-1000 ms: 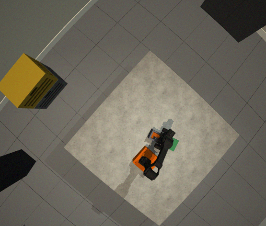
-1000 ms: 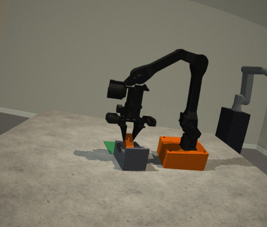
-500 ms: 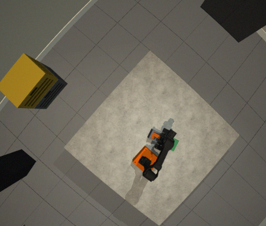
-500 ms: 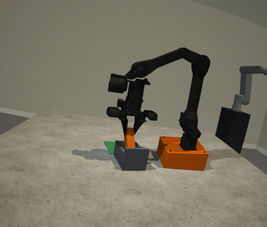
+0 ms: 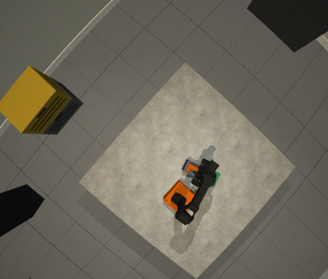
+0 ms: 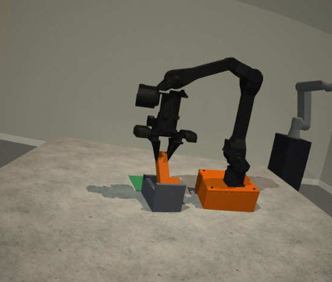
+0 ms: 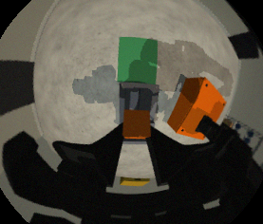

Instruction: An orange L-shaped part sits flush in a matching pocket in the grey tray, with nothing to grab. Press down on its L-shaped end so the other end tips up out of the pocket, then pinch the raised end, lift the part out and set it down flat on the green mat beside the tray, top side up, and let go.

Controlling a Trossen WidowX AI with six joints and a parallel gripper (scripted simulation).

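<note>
Now: the green mat 150 mm below my gripper tip, 140 mm to the right of it and 10 mm ahead of it. From my gripper tip the other things lie so: orange L-shaped part (30 mm to the left, 30 mm below, 20 mm behind).
</note>
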